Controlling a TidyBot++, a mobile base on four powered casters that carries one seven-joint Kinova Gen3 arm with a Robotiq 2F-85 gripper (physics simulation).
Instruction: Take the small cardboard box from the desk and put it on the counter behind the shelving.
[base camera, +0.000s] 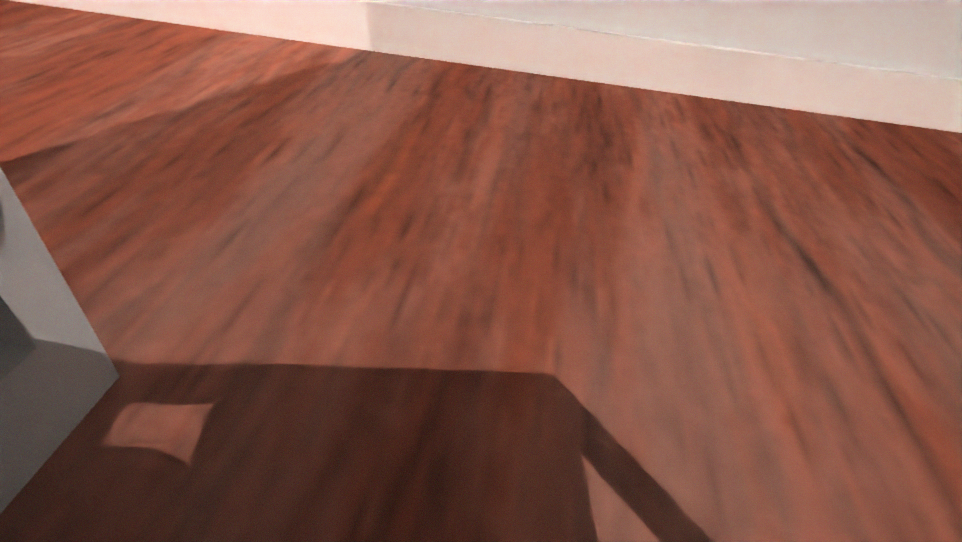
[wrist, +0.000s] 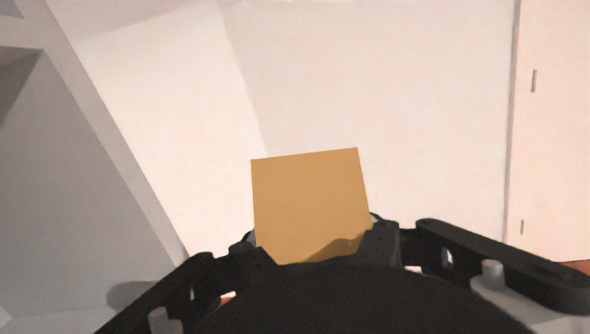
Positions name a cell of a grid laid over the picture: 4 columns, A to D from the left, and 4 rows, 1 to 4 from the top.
Scene:
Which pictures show my gripper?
The wrist view only.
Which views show the small cardboard box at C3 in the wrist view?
The wrist view only.

